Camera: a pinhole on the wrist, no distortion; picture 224 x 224 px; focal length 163.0 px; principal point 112.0 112.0 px. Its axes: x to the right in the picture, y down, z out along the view. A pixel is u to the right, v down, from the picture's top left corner.
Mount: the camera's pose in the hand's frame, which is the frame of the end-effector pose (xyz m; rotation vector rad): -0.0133 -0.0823 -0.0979 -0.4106 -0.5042 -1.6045
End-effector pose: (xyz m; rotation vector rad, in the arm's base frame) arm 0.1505 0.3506 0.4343 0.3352 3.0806 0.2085
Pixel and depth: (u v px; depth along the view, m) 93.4 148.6 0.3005
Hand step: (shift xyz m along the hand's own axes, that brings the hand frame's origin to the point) 0.0473 0.1066 0.1402
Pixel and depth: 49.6 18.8 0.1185
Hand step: -0.0803 0.0246 -0.0287
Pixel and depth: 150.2 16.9 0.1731
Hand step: -0.1233 -0.0153 0.0609
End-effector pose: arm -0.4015 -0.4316 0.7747 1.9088 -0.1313 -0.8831
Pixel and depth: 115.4 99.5 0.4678
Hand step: -0.0652 0.1677 0.2958
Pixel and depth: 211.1 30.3 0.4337
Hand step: -0.2686 -0.0518 0.3907
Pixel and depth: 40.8 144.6 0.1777
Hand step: 0.0236 0.0775 0.0114
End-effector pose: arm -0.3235 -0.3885 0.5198 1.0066 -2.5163 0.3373
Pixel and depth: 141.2 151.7 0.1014
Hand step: 0.0063 -0.0435 -0.0013
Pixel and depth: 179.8 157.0 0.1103
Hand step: 0.0091 -0.0621 0.0216
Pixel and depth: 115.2 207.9 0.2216
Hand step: 0.1088 0.0273 0.1001
